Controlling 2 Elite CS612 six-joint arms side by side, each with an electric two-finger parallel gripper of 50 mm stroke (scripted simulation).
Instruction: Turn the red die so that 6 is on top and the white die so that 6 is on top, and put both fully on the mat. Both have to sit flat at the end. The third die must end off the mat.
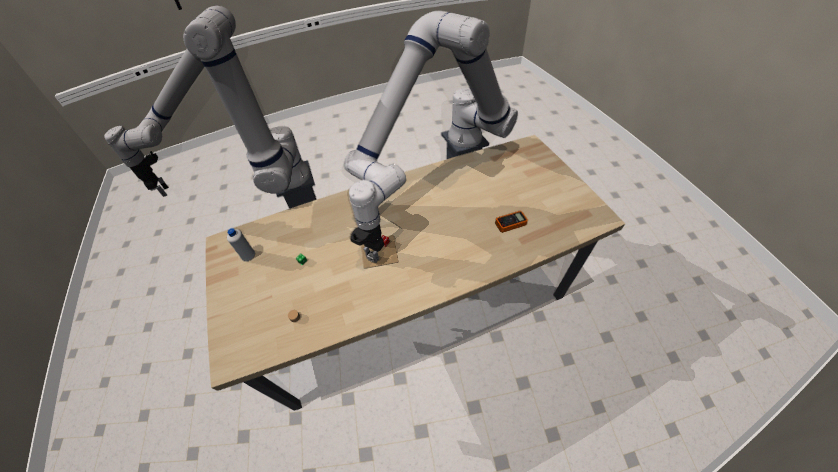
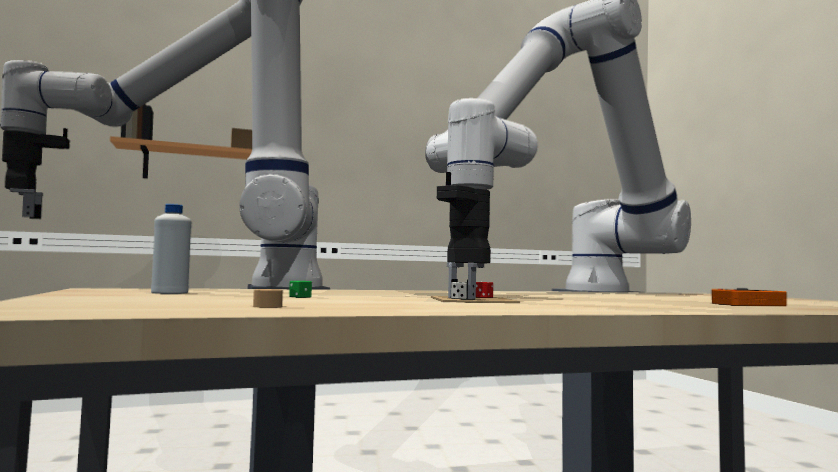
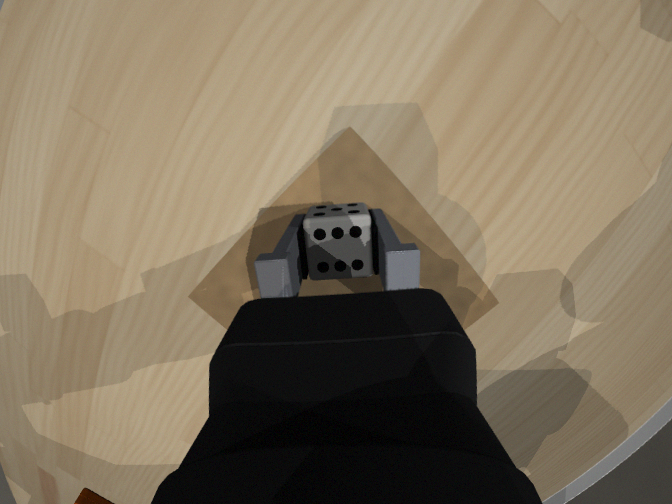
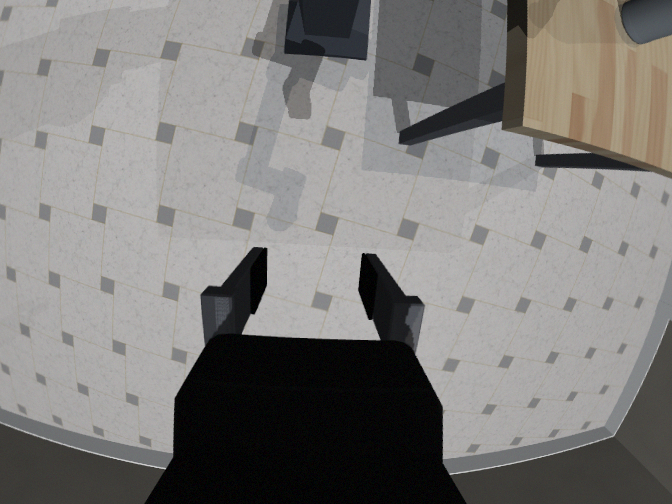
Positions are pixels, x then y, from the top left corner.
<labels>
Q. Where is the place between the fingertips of my right gripper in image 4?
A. At 313, 269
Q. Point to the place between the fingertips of my left gripper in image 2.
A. At 461, 298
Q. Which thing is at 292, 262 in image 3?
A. My left gripper.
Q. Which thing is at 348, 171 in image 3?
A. A brown mat.
</labels>
